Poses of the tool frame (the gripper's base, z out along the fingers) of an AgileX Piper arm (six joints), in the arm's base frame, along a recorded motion.
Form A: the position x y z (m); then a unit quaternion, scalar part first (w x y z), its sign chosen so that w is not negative.
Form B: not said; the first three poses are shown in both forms.
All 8 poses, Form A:
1: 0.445, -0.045, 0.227, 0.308, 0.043, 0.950, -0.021
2: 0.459, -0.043, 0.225, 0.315, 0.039, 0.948, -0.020
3: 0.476, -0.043, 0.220, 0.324, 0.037, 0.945, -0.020
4: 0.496, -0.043, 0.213, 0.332, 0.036, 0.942, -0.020
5: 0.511, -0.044, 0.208, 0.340, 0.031, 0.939, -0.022
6: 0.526, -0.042, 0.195, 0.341, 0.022, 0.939, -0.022
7: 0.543, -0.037, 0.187, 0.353, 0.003, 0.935, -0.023
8: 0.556, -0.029, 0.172, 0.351, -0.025, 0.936, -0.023
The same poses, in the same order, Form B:
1: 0.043, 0.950, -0.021, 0.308, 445, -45, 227
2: 0.039, 0.948, -0.020, 0.315, 459, -43, 225
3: 0.037, 0.945, -0.020, 0.324, 476, -43, 220
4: 0.036, 0.942, -0.020, 0.332, 496, -43, 213
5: 0.031, 0.939, -0.022, 0.340, 511, -44, 208
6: 0.022, 0.939, -0.022, 0.341, 526, -42, 195
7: 0.003, 0.935, -0.023, 0.353, 543, -37, 187
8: -0.025, 0.936, -0.023, 0.351, 556, -29, 172
